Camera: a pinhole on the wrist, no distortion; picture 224 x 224 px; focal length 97.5 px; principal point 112.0 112.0 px. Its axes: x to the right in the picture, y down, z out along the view. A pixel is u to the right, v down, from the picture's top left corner.
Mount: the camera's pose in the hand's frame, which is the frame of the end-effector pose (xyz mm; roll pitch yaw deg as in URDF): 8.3 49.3 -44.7 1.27 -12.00 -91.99
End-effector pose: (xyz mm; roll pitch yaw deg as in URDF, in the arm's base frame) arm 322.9 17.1 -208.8 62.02 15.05 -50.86
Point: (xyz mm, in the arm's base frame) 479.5 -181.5 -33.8
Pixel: 45.3 211.9
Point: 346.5 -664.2 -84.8
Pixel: 132.2 206.9
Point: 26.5 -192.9 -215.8
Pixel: 208.9 107.1
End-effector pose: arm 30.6 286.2 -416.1 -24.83 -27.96 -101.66
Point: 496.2 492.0 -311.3
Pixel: 85.5 66.8
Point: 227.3 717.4 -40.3
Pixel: 168.1 71.9
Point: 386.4 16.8 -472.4
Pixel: outside the picture
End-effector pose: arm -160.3 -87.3 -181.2 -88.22 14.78 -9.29
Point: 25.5 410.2 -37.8
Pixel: 170.7 125.8
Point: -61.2 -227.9 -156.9
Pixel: behind the camera
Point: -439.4 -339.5 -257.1
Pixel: behind the camera
